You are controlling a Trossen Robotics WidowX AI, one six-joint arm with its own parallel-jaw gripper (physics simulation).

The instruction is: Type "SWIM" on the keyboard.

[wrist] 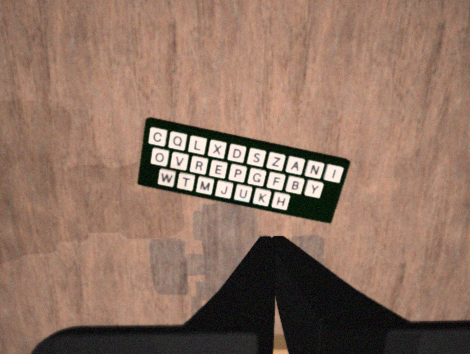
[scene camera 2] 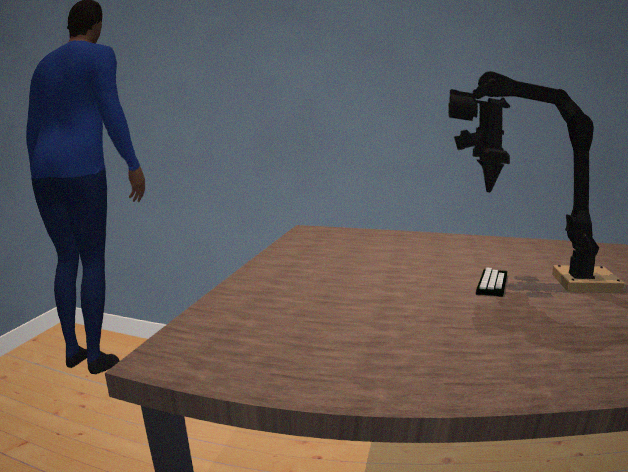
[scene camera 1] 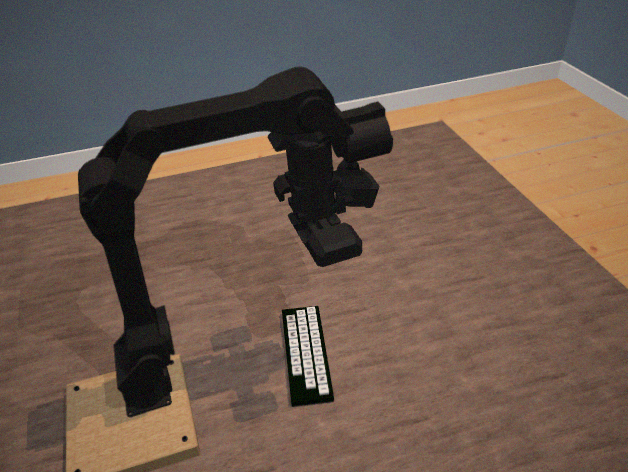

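Seen in the pictures: gripper, between the fingertips: [wrist: 271,248] [scene camera 2: 488,192]; arm's base, origin of its link: [scene camera 2: 581,275] [scene camera 1: 147,393].
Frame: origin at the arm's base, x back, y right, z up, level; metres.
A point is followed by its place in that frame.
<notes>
The small dark green keyboard [scene camera 1: 299,393] @[x -0.218, y 0.075, z -0.013 m] [scene camera 2: 490,292] @[x -0.277, y -0.099, z -0.017 m] [wrist: 315,207] @[x -0.219, y 0.069, z -0.013 m] with white letter keys lies flat on the table. In the wrist view its rows read C Q L X D S Z A N I, then O V R E P G F B Y, then W T M J U K H. There the S key [wrist: 257,157] @[x -0.272, y 0.012, z -0.008 m], the W key [wrist: 166,178] @[x -0.253, y -0.075, z -0.008 m], the I key [wrist: 333,174] @[x -0.254, y 0.084, z -0.008 m] and the M key [wrist: 204,185] @[x -0.246, y -0.039, z -0.008 m] show. My gripper [scene camera 1: 339,256] [scene camera 2: 488,190] @[x -0.282, y 0.007, z 0.183 m] [wrist: 271,248] @[x -0.282, y 0.007, z 0.183 m] is shut and empty. It points down, high above the table, and its tips show below the keyboard's lower edge in the wrist view.
The arm's base stands on a light wooden board [scene camera 1: 126,441] @[x 0.038, y 0.070, z 0.000 m] [scene camera 2: 596,286] @[x 0.025, y -0.064, z -0.010 m] beside the keyboard on the brown table [scene camera 1: 456,329] @[x -0.515, y 0.040, z -0.026 m] [scene camera 2: 329,329] @[x -0.590, y -0.328, z -0.026 m]. The arm's shadow falls between board and keyboard. A person in blue [scene camera 2: 71,116] stands beyond the table's far left in scene camera 2.
</notes>
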